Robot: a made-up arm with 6 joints. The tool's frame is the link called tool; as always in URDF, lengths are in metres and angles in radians. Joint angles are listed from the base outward. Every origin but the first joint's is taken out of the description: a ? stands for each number. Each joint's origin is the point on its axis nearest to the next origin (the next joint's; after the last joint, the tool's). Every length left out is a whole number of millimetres.
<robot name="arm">
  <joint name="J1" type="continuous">
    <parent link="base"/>
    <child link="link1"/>
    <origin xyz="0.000 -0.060 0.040" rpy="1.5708 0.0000 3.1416"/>
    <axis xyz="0 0 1"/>
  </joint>
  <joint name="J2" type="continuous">
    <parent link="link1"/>
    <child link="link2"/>
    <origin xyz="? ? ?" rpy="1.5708 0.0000 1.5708"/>
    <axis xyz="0 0 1"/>
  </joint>
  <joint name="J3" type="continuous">
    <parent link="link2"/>
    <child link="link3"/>
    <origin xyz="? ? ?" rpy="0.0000 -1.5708 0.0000"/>
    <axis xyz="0 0 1"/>
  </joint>
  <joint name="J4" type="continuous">
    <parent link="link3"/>
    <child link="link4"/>
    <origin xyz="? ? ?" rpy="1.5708 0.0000 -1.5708"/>
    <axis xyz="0 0 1"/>
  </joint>
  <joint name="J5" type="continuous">
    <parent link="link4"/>
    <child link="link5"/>
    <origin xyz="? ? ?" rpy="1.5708 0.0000 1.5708"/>
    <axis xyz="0 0 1"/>
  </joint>
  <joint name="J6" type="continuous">
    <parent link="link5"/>
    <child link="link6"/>
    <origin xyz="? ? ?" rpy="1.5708 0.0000 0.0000"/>
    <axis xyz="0 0 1"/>
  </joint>
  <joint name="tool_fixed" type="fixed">
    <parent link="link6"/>
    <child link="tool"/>
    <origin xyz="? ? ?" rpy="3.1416 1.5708 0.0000"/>
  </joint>
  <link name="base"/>
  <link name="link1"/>
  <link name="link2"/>
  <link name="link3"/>
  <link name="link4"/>
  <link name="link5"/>
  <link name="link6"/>
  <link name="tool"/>
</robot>
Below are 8 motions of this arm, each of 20 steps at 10 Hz.
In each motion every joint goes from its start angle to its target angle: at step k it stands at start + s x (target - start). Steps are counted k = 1, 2, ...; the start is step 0. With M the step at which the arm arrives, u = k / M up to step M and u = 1 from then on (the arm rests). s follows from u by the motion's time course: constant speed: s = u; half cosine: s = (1 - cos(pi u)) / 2; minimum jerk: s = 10 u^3 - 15 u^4 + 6 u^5.
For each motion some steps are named. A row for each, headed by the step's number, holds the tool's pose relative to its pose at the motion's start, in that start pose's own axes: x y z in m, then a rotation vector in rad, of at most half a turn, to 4 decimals.
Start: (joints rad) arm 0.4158 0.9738 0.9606 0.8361 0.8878 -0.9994
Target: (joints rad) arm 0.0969 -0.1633 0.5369 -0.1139 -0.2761 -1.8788
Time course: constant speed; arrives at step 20
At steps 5, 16, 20:
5: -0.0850 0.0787 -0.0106 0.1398 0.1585 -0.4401
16: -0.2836 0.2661 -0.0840 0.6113 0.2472 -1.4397
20: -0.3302 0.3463 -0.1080 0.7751 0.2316 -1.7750

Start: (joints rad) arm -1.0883 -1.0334 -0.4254 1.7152 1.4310 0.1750
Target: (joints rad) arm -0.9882 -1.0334 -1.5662 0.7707 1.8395 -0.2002
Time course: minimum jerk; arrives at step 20
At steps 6, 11, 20:
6: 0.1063 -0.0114 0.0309 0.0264 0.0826 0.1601
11: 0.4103 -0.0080 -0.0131 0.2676 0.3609 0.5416
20: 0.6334 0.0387 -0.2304 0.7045 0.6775 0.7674

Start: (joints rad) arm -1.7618 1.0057 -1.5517 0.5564 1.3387 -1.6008
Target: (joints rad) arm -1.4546 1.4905 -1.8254 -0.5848 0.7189 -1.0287
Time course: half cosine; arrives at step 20
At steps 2, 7, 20:
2: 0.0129 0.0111 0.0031 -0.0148 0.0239 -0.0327
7: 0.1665 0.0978 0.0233 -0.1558 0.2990 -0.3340
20: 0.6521 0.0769 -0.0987 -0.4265 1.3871 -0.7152

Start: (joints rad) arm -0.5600 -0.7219 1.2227 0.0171 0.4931 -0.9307
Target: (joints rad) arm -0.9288 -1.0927 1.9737 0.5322 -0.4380 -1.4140
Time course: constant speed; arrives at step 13
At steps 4, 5, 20:
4: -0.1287 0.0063 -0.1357 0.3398 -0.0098 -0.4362
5: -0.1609 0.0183 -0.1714 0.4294 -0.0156 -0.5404
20: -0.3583 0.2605 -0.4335 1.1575 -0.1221 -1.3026

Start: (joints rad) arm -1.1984 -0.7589 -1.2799 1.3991 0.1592 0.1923
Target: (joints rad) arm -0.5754 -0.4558 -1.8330 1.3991 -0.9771 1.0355
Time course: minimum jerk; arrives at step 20
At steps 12, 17, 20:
12: -0.0059 0.3085 -0.0490 -0.1666 0.8752 0.2965
17: -0.0307 0.4426 -0.0390 -0.1110 1.0829 0.6768
20: -0.0337 0.4541 -0.0357 -0.1028 1.0931 0.7177

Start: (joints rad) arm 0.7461 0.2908 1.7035 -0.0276 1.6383 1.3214
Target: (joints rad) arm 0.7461 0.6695 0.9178 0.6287 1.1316 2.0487
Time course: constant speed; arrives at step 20
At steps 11, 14, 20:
11: -0.0586 0.1563 -0.0887 0.0861 0.3057 0.1131
14: -0.0721 0.2005 -0.1018 0.1317 0.3333 0.1863
20: -0.0994 0.2798 -0.1144 0.2331 0.2970 0.3573

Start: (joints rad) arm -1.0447 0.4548 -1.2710 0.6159 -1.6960 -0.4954
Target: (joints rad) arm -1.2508 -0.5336 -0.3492 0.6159 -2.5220 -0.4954
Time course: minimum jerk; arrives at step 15
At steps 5, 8, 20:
5: 0.1041 0.0827 0.0985 0.0395 -0.0773 0.1009
8: 0.2149 0.2892 0.2952 0.0397 -0.1406 0.3292
20: 0.1986 0.6450 0.5050 -0.1280 -0.1068 0.6474

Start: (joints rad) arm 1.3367 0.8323 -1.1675 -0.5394 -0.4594 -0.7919
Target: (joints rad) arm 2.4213 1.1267 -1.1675 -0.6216 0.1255 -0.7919
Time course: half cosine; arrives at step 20
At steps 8, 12, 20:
8: 0.0860 -0.0726 0.0833 0.0211 0.1312 0.4020
12: 0.2082 -0.1215 0.1388 0.0836 0.2346 0.7762
20: 0.3827 -0.1379 0.1676 0.2086 0.3379 1.2016

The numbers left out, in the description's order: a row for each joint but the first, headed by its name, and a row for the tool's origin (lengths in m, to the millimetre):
J2: 0.110 0.100 0.000
J3: -0.320 -0.070 0.000
J4: 0.360 0.040 0.000
J5: 0.230 0.110 0.000
J6: 0.100 0.030 0.000
tool: -0.240 0.030 0.000

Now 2 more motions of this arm.
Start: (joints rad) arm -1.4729 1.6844 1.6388 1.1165 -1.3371 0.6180
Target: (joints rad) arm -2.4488 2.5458 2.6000 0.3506 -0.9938 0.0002
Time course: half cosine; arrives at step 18
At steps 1, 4, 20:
1: 0.0021 -0.0036 0.0022 0.0038 -0.0117 -0.0158
4: 0.0221 -0.0568 0.0353 0.0651 -0.1865 -0.2384
20: -0.2177 -0.2499 0.1833 0.6367 -2.0262 -1.4635

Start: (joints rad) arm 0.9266 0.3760 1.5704 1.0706 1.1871 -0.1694
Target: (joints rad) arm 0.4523 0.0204 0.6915 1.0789 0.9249 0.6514
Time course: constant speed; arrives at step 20
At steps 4, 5, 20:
4: 0.0233 0.0395 0.0375 -0.1122 0.2009 -0.1016
5: 0.0301 0.0475 0.0440 -0.1357 0.2531 -0.1223
20: 0.0957 0.0876 0.0274 -0.2191 1.0335 -0.1514

